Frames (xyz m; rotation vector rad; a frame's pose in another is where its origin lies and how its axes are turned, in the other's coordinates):
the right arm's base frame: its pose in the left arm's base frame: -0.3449 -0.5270 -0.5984 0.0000 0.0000 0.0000
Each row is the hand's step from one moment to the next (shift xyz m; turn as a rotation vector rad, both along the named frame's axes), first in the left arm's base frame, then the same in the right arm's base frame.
Working: the left arm's base frame: its pose in the right arm's base frame: 0.3449 0.5270 0.5984 0.0000 0.0000 0.0000

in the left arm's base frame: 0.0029 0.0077 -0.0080 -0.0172 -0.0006 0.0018
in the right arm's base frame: 0.0029 0.0077 -0.0080 -0.0172 -0.0006 0.0018
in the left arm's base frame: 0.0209 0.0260 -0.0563 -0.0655 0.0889 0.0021
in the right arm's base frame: 0.0209 0.0260 -0.0563 -0.0655 0.0889 0.0021
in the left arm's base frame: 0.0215 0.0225 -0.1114 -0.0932 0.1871 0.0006
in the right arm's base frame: 0.0215 0.0225 -0.1114 -0.0932 0.1871 0.0006
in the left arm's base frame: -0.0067 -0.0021 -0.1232 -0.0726 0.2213 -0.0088
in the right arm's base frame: -0.0067 -0.0021 -0.1232 -0.0726 0.2213 -0.0088
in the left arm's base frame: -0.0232 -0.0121 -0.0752 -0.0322 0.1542 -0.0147
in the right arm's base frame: -0.0232 -0.0121 -0.0752 -0.0322 0.1542 -0.0147
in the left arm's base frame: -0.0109 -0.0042 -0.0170 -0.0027 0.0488 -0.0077
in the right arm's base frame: -0.0109 -0.0042 -0.0170 -0.0027 0.0488 -0.0077
